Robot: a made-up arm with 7 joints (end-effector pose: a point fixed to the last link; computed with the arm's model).
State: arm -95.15 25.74 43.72 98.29 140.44 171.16 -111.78
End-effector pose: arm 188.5 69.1 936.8 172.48 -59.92 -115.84
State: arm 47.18 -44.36 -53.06 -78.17 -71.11 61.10 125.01
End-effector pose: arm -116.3 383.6 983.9 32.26 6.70 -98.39
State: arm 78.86 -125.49 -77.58 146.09 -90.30 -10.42 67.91
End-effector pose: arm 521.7 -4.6 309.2 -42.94 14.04 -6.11
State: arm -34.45 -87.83 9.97 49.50 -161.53 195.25 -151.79
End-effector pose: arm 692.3 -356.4 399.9 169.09 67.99 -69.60
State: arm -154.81 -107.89 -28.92 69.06 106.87 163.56 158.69
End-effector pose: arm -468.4 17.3 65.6 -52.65 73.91 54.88
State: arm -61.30 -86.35 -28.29 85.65 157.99 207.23 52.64
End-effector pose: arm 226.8 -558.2 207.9 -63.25 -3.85 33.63
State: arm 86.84 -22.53 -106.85 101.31 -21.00 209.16 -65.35
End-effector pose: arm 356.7 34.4 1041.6 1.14 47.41 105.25
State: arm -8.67 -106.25 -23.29 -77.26 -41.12 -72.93 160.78
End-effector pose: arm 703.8 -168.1 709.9 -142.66 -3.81 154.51
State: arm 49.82 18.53 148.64 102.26 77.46 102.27 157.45
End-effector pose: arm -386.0 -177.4 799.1 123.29 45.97 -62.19
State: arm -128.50 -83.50 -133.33 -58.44 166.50 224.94 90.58
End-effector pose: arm -456.6 -491.6 272.0 4.81 36.61 161.75
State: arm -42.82 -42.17 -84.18 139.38 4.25 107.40 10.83
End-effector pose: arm -164.3 -492.7 801.0 130.92 -48.29 -95.77
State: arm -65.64 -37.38 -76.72 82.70 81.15 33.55 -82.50
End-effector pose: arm -408.5 -623.3 857.5 156.55 -48.28 -62.52
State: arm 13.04 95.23 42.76 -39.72 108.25 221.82 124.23
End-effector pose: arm -759.0 -217.5 256.3 -2.42 -17.19 179.84
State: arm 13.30 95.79 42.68 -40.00 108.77 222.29 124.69
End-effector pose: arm -754.2 -220.3 245.7 -2.09 -16.40 -179.51
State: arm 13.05 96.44 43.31 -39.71 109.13 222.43 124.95
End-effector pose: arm -752.1 -217.4 236.1 -1.31 -15.70 179.84
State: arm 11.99 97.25 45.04 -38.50 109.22 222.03 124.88
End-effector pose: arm -754.2 -205.0 227.7 0.08 -15.08 177.17
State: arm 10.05 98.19 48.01 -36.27 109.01 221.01 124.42
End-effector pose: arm -760.4 -181.5 221.4 2.11 -14.43 172.17
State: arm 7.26 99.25 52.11 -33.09 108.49 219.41 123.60
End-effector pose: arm -769.0 -145.5 216.6 4.58 -13.49 164.94
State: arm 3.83 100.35 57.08 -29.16 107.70 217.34 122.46
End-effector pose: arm -777.3 -97.9 213.4 7.19 -12.04 155.90
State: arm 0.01 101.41 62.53 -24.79 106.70 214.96 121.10
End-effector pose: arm -781.9 -41.3 211.0 9.52 -9.95 145.76
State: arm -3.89 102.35 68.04 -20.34 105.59 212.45 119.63
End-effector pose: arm -780.6 19.3 208.9 11.22 -7.29 135.37
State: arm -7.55 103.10 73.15 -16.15 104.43 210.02 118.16
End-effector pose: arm -773.4 77.8 207.2 12.13 -4.43 125.58
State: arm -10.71 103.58 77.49 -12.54 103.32 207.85 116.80
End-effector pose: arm -762.6 128.7 206.8 12.35 -1.81 117.10
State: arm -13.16 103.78 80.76 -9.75 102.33 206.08 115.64
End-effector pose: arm -751.7 168.1 208.2 12.12 0.20 110.50
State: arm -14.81 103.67 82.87 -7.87 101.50 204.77 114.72
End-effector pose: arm -744.0 195.0 212.6 11.78 1.36 105.98
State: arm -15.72 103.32 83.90 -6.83 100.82 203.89 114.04
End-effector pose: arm -740.5 210.6 219.7 11.50 1.66 103.41
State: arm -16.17 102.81 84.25 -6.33 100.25 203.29 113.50
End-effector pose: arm -740.4 219.2 228.8 11.34 1.42 102.06
